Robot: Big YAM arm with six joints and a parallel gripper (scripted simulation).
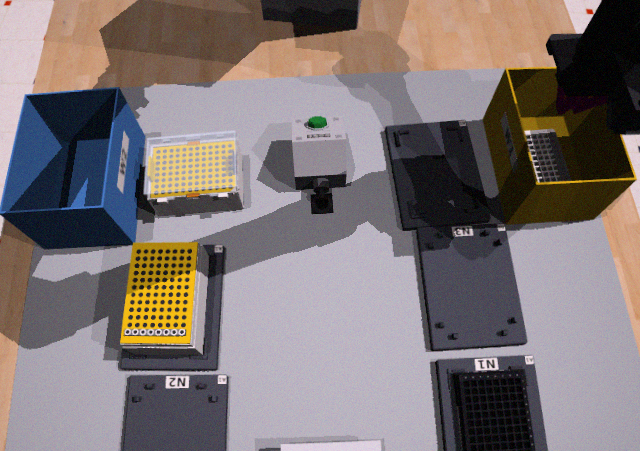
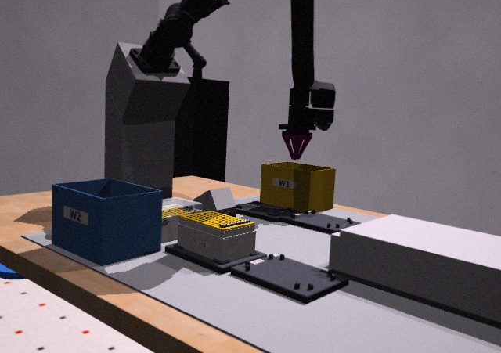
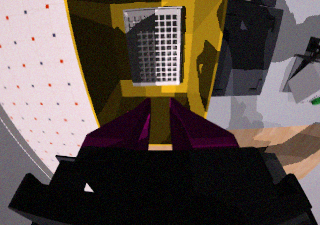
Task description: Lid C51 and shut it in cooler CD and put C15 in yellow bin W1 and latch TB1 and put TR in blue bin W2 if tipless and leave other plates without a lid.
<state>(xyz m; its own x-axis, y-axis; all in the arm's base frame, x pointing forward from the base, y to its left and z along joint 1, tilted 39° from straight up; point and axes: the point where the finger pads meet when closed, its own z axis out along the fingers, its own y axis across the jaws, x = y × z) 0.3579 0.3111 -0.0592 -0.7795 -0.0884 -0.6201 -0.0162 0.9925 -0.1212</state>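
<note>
Now: hand 31 cm to the left of the green DONE key, 8 cm above it and 4 cm past it. Also, from my hand: white plate: 14 cm below, 1 cm to the left, 1 cm ahead; then lid park LP: 14 cm to the right, 14 cm below, 1 cm ahead; then yellow bin W1: 11 cm below, 1 cm to the left.
</note>
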